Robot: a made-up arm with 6 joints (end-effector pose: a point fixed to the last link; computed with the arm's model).
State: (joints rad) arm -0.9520 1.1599 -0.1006 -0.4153 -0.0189 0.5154
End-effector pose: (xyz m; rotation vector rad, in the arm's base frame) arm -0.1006 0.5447 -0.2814 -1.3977 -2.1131 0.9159
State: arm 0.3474 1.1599 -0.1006 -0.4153 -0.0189 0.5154
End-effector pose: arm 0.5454 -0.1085 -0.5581 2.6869 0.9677 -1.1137
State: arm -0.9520 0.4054 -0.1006 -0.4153 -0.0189 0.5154
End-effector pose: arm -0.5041 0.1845 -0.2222 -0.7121 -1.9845 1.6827
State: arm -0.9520 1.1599 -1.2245 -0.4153 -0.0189 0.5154
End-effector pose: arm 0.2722 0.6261 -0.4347 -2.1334 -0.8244 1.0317
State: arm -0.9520 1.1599 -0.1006 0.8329 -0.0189 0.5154
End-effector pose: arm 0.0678 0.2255 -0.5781 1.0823 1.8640 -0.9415
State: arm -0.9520 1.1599 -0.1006 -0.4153 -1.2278 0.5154
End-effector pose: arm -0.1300 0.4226 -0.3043 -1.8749 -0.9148 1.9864
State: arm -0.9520 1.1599 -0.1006 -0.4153 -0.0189 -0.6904
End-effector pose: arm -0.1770 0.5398 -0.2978 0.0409 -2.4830 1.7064
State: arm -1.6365 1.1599 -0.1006 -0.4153 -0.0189 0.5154
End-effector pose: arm -0.4622 0.4539 0.0986 -0.5604 -2.3122 0.6735
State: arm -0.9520 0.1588 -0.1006 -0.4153 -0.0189 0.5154
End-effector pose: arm -0.5806 0.0434 -0.1371 -0.4625 -1.8867 1.8936
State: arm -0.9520 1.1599 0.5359 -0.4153 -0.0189 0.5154
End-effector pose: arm -0.2200 0.3350 -0.2703 -0.7441 -2.6692 0.7232
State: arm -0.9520 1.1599 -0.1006 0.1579 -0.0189 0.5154
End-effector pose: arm -0.0794 0.4140 -0.4646 1.4894 2.3826 -1.1095
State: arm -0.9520 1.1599 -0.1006 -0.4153 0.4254 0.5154
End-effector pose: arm -0.1086 0.5744 -0.2426 -1.1093 -2.3793 0.4496
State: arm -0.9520 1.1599 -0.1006 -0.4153 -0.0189 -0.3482
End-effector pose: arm -0.1562 0.5506 -0.2962 -0.4161 -2.4531 1.5150
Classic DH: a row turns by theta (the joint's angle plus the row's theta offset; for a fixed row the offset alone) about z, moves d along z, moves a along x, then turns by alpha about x. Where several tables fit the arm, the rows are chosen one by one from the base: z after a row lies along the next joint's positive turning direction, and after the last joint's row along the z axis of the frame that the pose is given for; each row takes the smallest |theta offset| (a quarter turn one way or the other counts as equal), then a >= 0, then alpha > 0; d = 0 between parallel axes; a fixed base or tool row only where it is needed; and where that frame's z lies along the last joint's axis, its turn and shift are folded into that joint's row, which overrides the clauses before.
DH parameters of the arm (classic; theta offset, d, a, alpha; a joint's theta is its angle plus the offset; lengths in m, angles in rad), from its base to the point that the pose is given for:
base (fixed): -1.0817 0.0956 0.1634 2.3316
joint 1: -1.2191 -0.0878 0.0517 -1.2236
joint 2: -0.5195 -0.0227 0.3221 -1.8192
joint 3: -1.4939 -0.3369 -0.0638 1.2768
joint 4: -0.1591 -0.0042 -0.1654 -1.6895
joint 5: -1.1911 -0.3712 -0.0269 -1.6727
joint 6: -1.0074 0.0903 -0.0529 -0.9664
tool (fixed): 2.7101 -0.0538 0 0

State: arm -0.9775 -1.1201 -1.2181 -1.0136 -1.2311 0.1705
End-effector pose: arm -0.6049 -0.4842 0.1809 0.6101 -1.0065 -2.3200
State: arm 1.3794 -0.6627 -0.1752 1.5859 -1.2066 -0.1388
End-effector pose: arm -0.4041 -0.1462 -0.0001 -0.2886 -0.6686 -2.7495
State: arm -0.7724 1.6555 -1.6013 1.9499 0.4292 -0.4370
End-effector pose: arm 0.1263 0.0305 -0.2957 0.0678 -0.6620 3.0334
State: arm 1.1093 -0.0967 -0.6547 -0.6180 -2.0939 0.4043
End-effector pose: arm 0.0769 -0.1169 -0.5977 0.0761 2.3375 0.8254
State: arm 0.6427 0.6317 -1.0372 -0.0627 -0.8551 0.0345
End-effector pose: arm 0.2295 -0.4428 -0.6650 -1.6507 1.4884 1.3178
